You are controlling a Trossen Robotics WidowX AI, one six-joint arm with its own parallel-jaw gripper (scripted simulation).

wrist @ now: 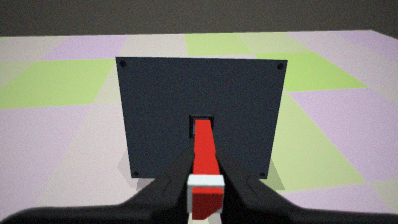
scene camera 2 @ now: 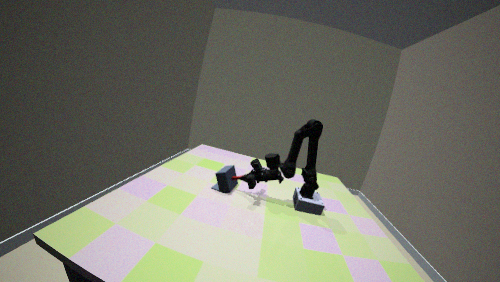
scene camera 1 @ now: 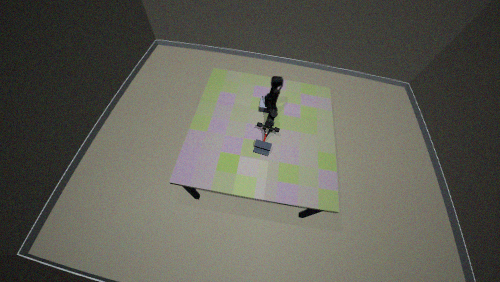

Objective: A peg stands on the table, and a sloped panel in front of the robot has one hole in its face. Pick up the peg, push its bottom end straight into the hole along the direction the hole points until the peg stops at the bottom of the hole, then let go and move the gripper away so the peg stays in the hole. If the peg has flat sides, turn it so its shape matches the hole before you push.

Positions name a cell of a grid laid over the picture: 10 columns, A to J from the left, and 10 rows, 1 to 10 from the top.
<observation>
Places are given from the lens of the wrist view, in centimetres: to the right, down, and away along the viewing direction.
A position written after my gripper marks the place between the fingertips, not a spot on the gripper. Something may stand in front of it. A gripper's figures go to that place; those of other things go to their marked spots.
my gripper (wrist: F7): 0, 3, 10
red square peg (wrist: F9): 0, 3, 7
dark sloped panel (wrist: D5): -3, -1, 13
The marked spots on the red square peg and the dark sloped panel are 9 cm apart.
</observation>
